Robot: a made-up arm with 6 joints. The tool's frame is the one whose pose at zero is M. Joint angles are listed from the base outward.
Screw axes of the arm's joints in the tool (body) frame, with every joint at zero. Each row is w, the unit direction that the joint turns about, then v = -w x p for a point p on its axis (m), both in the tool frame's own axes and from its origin. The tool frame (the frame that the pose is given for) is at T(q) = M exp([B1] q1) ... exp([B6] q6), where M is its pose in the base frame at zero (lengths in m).
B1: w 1 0 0 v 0 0.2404 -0.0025
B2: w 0 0 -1 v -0.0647 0.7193 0
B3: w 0 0 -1 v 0.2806 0.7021 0
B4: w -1 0 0 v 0 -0.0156 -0.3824
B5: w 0 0 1 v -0.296 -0.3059 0
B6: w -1 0 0 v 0 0.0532 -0.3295
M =
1 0 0 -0.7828
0 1 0 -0.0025
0 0 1 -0.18
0 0 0 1
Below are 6 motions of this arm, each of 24 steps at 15 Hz.
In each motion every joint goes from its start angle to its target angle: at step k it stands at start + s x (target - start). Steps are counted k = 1, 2, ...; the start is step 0. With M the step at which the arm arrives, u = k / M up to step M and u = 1 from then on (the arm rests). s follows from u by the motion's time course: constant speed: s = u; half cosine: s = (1 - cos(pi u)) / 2; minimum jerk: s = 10 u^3 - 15 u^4 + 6 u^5.
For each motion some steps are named. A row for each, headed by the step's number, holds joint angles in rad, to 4 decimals.
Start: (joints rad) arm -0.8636 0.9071 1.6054 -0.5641 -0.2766 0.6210
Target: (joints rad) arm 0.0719 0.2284 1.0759 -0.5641 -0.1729 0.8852
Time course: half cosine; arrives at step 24
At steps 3, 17, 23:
3: -0.8280 0.8813 1.5852 -0.5641 -0.2727 0.6311
17: -0.1111 0.3612 1.1795 -0.5641 -0.1932 0.8335
23: 0.0679 0.2313 1.0782 -0.5641 -0.1733 0.8841

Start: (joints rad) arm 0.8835 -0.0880 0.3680 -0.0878 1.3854 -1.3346
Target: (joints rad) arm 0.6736 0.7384 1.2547 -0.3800 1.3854 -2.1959
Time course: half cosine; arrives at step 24
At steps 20, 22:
20: 0.6877 0.6830 1.1953 -0.3604 1.3854 -2.1382
22: 0.6772 0.7243 1.2396 -0.3750 1.3854 -2.1812

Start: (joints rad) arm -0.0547 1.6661 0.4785 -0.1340 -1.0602 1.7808
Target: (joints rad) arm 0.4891 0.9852 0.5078 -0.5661 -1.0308 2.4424
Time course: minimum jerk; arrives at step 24
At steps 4, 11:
4: -0.0354 1.6419 0.4795 -0.1493 -1.0592 1.8043
11: 0.1749 1.3786 0.4909 -0.3164 -1.0478 2.0602

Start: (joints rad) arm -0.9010 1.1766 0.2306 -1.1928 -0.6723 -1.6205
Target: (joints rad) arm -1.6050 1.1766 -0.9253 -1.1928 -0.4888 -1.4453
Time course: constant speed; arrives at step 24
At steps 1, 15, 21, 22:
1: -0.9303 1.1766 0.1824 -1.1928 -0.6647 -1.6132
15: -1.3410 1.1766 -0.4918 -1.1928 -0.5576 -1.5110
21: -1.5170 1.1766 -0.7808 -1.1928 -0.5117 -1.4672
22: -1.5463 1.1766 -0.8290 -1.1928 -0.5041 -1.4599

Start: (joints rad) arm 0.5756 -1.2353 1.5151 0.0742 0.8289 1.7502
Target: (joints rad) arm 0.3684 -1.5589 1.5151 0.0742 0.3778 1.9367
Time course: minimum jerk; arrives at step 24
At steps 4, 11, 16, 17, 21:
4: 0.5682 -1.2468 1.5151 0.0742 0.8129 1.7568
11: 0.4881 -1.3719 1.5151 0.0742 0.6384 1.8289
16: 0.4119 -1.4910 1.5151 0.0742 0.4725 1.8976
17: 0.3999 -1.5096 1.5151 0.0742 0.4465 1.9083
21: 0.3717 -1.5537 1.5151 0.0742 0.3850 1.9337

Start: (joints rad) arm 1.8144 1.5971 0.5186 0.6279 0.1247 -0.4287
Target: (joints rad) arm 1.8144 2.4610 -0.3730 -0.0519 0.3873 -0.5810
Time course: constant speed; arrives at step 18
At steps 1, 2, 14, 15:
1: 1.8144 1.6451 0.4691 0.5901 0.1393 -0.4372
2: 1.8144 1.6931 0.4195 0.5524 0.1539 -0.4456
14: 1.8144 2.2690 -0.1749 0.0992 0.3289 -0.5472
15: 1.8144 2.3170 -0.2244 0.0614 0.3435 -0.5556

